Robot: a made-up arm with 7 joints. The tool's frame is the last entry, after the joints.
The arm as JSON. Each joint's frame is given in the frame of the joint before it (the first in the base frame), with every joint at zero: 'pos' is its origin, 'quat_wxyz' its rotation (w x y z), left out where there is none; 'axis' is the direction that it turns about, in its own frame. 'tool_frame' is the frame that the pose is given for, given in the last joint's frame.
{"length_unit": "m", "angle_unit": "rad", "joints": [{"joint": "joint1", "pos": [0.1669, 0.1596, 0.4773], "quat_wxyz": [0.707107, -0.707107, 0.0, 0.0], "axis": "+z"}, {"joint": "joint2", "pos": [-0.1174, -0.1, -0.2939], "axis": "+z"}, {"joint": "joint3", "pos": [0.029, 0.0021, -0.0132], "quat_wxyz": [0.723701, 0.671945, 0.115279, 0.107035], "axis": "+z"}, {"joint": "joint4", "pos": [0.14, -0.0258, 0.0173], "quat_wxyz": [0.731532, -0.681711, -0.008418, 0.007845], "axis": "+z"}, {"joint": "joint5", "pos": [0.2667, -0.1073, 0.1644], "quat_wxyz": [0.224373, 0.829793, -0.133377, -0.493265], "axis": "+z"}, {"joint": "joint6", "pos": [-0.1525, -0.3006, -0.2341], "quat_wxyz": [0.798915, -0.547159, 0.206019, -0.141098], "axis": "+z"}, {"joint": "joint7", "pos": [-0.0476, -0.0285, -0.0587], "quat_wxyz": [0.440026, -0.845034, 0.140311, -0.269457], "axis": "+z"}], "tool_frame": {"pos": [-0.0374, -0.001, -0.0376], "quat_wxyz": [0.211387, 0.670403, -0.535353, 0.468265]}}
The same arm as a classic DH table. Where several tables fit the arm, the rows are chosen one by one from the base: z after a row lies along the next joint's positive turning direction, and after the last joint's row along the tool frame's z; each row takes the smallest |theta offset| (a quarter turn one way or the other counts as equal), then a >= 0, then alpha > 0; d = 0 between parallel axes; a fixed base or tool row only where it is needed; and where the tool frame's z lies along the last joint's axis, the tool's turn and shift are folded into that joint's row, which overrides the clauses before.
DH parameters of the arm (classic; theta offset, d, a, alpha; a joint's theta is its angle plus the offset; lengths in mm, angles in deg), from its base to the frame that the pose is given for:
base (fixed): 0 477.3 166.9 -90
joint1: 40.42 0 -154.2 0
joint2: -22.28 -148 28.2 85.96
joint3: 0 26.4 139.4 -85.96
joint4: -74.76 31.6 174 114.37
joint5: -87.06 -373.2 22 -71.56
joint6: -30.29 -441.1 -17.3 -117.87
joint7: 5.04 -105.9 -33.8 118.17
tool (fixed): 104.31 -18.3 0 0

